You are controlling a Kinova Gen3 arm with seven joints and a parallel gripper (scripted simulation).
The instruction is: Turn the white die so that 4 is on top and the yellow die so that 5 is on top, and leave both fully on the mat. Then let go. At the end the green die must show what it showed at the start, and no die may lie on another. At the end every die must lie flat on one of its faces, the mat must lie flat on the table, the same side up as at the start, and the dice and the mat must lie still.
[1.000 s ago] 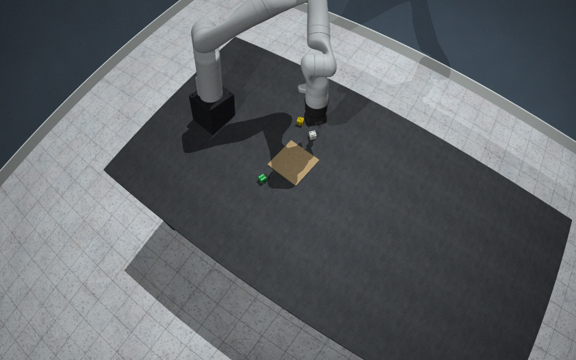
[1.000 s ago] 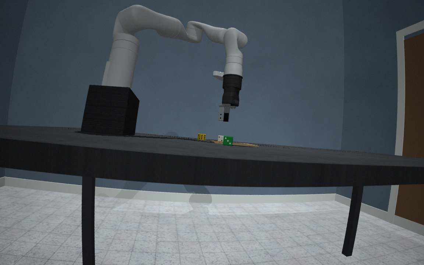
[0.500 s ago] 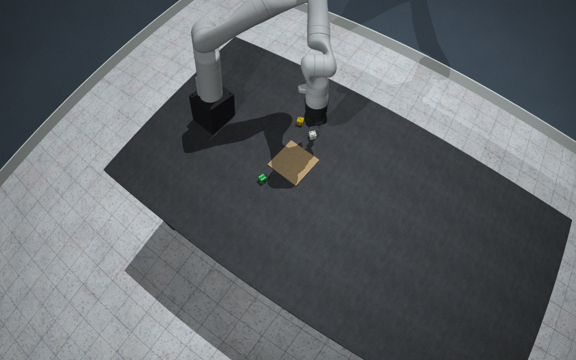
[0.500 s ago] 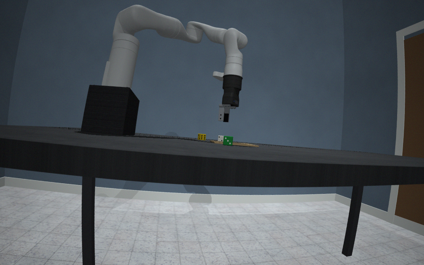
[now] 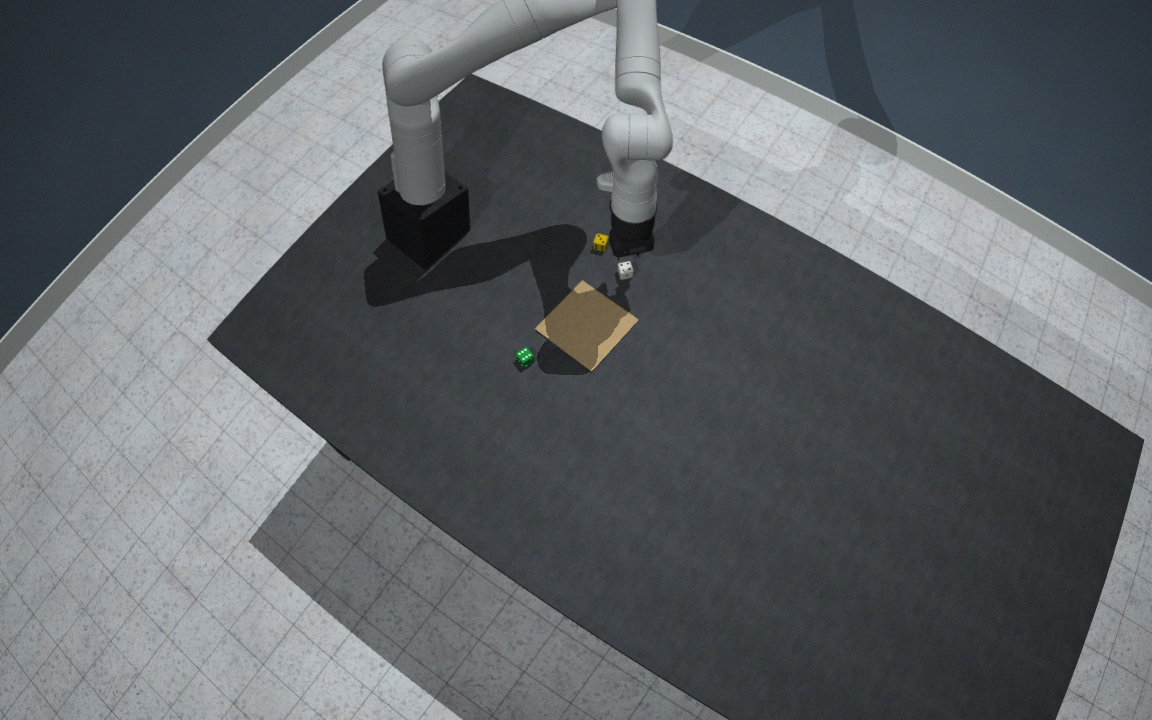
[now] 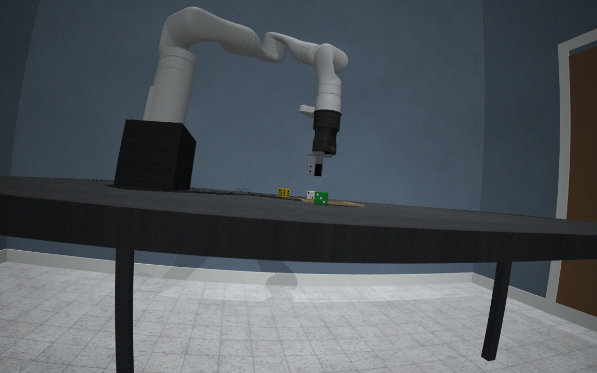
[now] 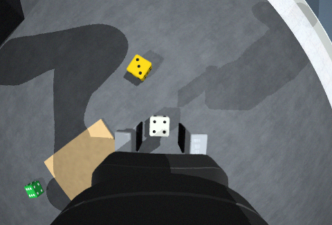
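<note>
The white die is 70 mm below my hand. The rest, counted from my hand: green die: 80 mm behind, 260 mm to the right, 70 mm below; then yellow die: 70 mm behind, 40 mm to the left, 70 mm below; then tan mat: 10 mm behind, 140 mm to the right, 90 mm below.
</note>
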